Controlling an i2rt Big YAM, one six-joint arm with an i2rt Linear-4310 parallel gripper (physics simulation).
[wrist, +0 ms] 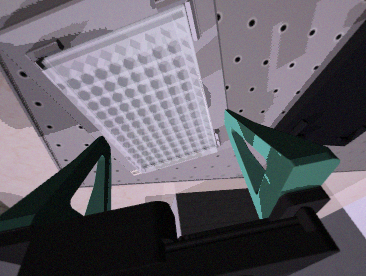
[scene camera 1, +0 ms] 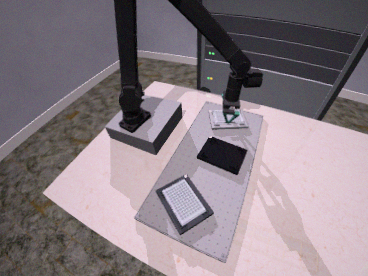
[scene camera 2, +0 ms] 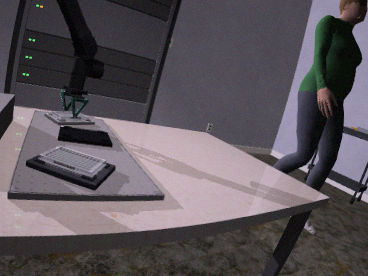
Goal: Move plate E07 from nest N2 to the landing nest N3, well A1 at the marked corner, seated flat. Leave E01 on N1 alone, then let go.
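A clear well plate (scene camera 1: 218, 118) (scene camera 2: 57, 117) (wrist: 140, 95) sits in the light grey nest (scene camera 1: 229, 127) at the board's far end. My gripper (scene camera 1: 230, 119) (scene camera 2: 71, 114) (wrist: 165, 128) is open and empty, low over this plate, pointing down. In the wrist view its fingertips stand apart towards either side of the plate; their exact height is unclear. The black nest (scene camera 1: 222, 155) (scene camera 2: 85, 136) (wrist: 320, 105) in the middle is empty, with a small white tag at one corner. Another well plate (scene camera 1: 183, 201) (scene camera 2: 75, 161) sits in the near dark grey nest. Plate and nest labels are unreadable.
The perforated board (scene camera 1: 165, 187) (scene camera 2: 137, 186) carries all three nests on the table (scene camera 1: 310, 190) (scene camera 2: 200, 165). The arm's base stands on a grey block (scene camera 1: 167, 127) left of the board. A dark rack stands behind the table. A person (scene camera 2: 335, 60) stands beyond the table.
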